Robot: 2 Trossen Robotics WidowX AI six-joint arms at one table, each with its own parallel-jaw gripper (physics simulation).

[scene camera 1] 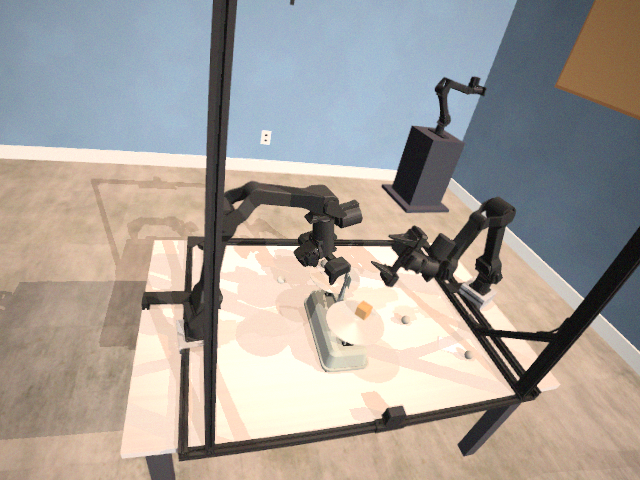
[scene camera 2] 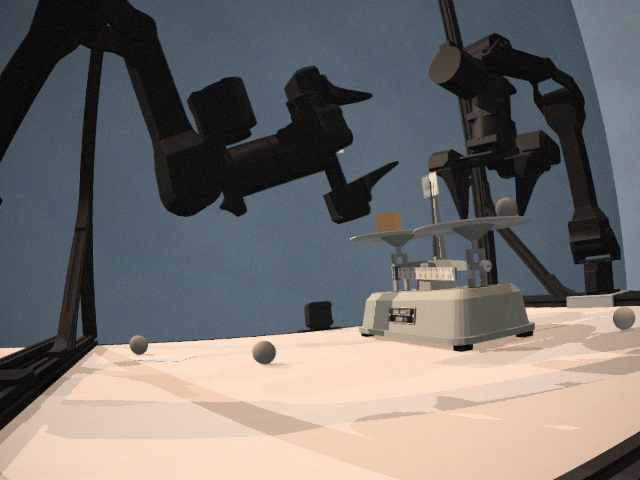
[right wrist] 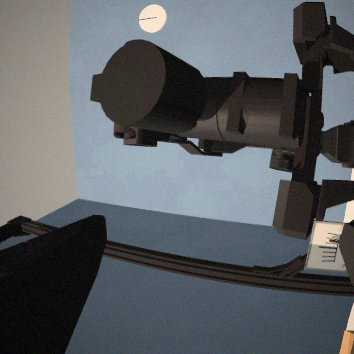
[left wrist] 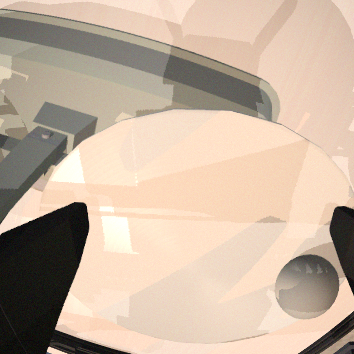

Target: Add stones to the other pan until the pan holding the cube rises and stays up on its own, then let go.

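Seen in the pictures: left gripper, fingertip midpoint: (scene camera 1: 323, 275) (left wrist: 215, 218); right gripper, fingertip midpoint: (scene camera 1: 380, 249) (scene camera 2: 384, 128) (right wrist: 230, 233); left arm's base, origin of the base link: (scene camera 1: 196, 331) (scene camera 2: 599, 293); right arm's base, origin of the base link: (scene camera 1: 479, 288).
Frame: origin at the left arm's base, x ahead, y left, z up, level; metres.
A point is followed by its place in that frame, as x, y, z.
The orange cube (scene camera 1: 363, 310) @(0.392, -0.151, 0.163) (scene camera 2: 388, 222) @(0.412, -0.128, 0.150) (right wrist: 346, 342) @(0.398, -0.135, 0.164) sits on the near pan (scene camera 1: 356, 330) @(0.362, -0.187, 0.134) of the balance (scene camera 1: 343, 361) @(0.353, -0.191, 0.017) (scene camera 2: 496, 310) @(0.405, 0.064, 0.018). In scene camera 2 this pan appears slightly lower than the other pan (scene camera 2: 439, 227) @(0.450, 0.023, 0.121) (left wrist: 200, 165) @(0.343, 0.018, 0.123). One grey stone (scene camera 2: 506, 206) @(0.391, 0.082, 0.138) (left wrist: 307, 286) @(0.371, 0.067, 0.144) rests on that other pan, near its edge. My left gripper (scene camera 2: 492, 213) @(0.356, 0.027, 0.132) (left wrist: 215, 218) @(0.356, 0.027, 0.132) is open and empty, pointing down low over the stone's pan, one finger close beside the stone. My right gripper (scene camera 1: 381, 249) @(0.482, -0.023, 0.253) (scene camera 2: 384, 129) @(0.482, -0.023, 0.253) is open and empty, above and beside the cube's pan.
On the table, one loose stone (scene camera 1: 405, 319) @(0.631, -0.081, 0.002) (scene camera 2: 263, 352) @(0.644, -0.063, -0.006) lies right of the balance, another (scene camera 1: 468, 354) @(0.758, -0.254, 0.001) (scene camera 2: 138, 344) @(0.769, -0.239, -0.005) lies farther right, and a third (scene camera 1: 280, 279) @(0.286, 0.169, 0.001) (scene camera 2: 623, 317) @(0.305, 0.183, -0.005) lies at the back left in scene camera 1. A black frame (scene camera 1: 289, 439) @(0.161, -0.333, -0.027) borders the table.
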